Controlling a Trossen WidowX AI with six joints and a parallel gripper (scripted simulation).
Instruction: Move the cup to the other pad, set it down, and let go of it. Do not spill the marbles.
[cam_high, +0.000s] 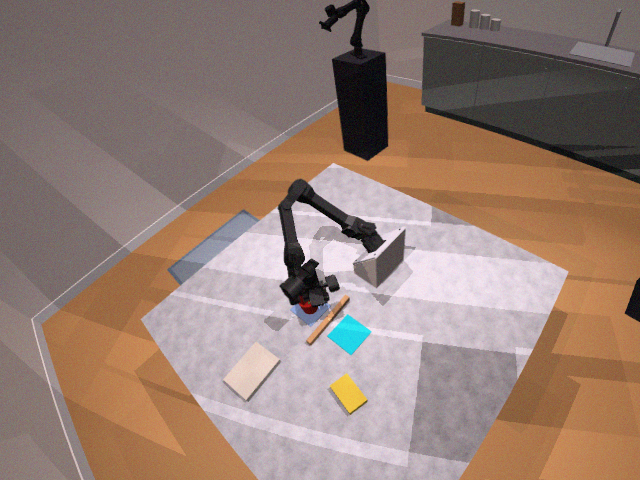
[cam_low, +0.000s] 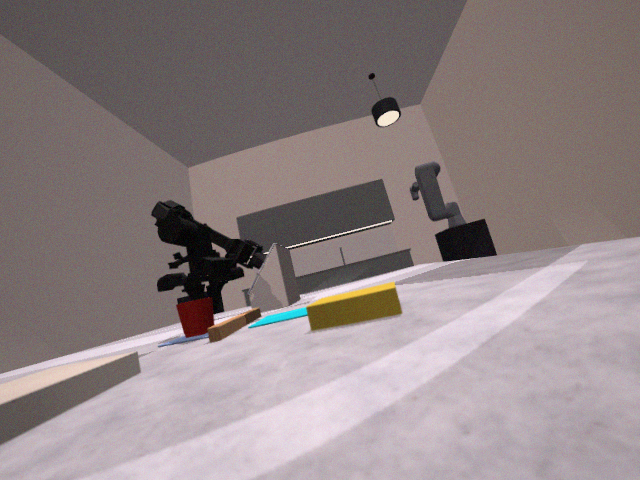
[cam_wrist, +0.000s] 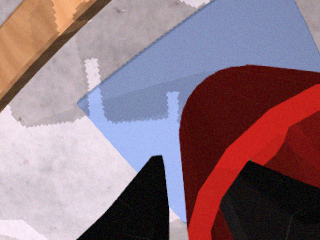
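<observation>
My gripper tip is 2 cm short of the green marble, 3 cm to the left of it and 2 cm above it. The rest, counted from my gripper tip: red cup: 3 cm ahead, 2 cm to the right; light blue pad: 3 cm ahead, 2 cm to the right, 4 cm below; wooden bar: 2 cm ahead, 8 cm to the left, 3 cm below.
</observation>
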